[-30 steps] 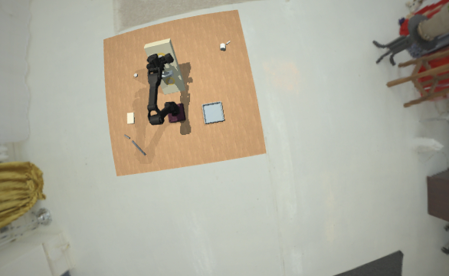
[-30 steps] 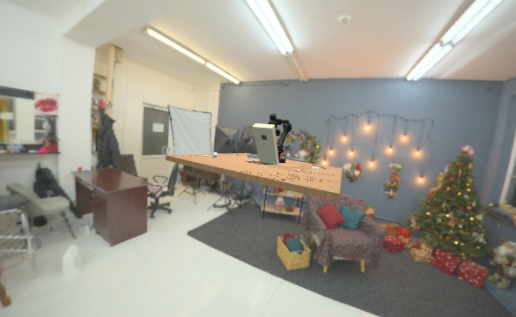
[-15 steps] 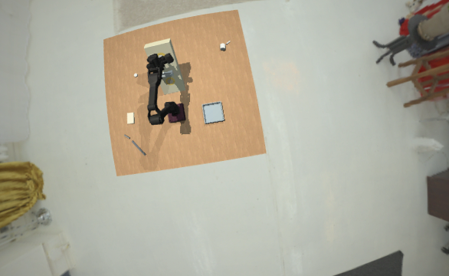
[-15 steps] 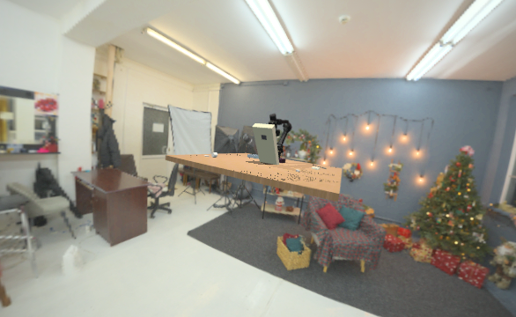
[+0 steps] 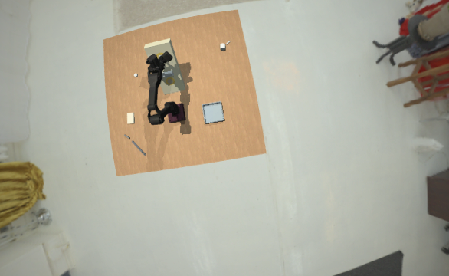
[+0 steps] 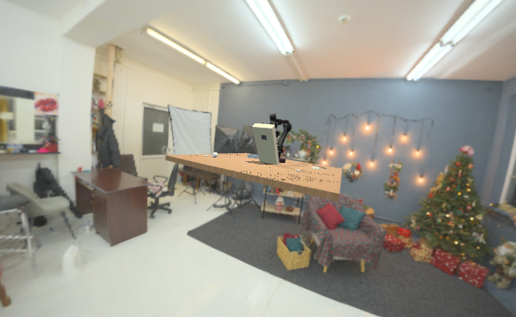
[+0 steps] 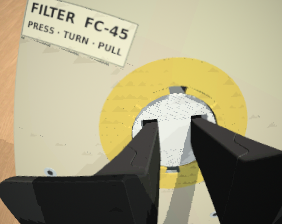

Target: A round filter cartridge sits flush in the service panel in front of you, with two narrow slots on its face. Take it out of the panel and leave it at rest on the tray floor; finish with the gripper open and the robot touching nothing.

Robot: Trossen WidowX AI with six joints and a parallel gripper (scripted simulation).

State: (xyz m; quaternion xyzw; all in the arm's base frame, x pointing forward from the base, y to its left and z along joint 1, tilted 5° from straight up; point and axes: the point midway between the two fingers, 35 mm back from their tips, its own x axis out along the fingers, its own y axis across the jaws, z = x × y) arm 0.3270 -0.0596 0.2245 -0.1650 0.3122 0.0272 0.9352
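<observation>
Now: gripper tip 10 mm short of the round filter cartridge and 10 mm above it. From my gripper tip the other things lie so: cream block (280 mm behind, 450 mm to the left, 250 mm below); service panel (40 mm behind, 80 mm below); pale blue tray (450 mm behind, 230 mm to the right, 250 mm below).
</observation>
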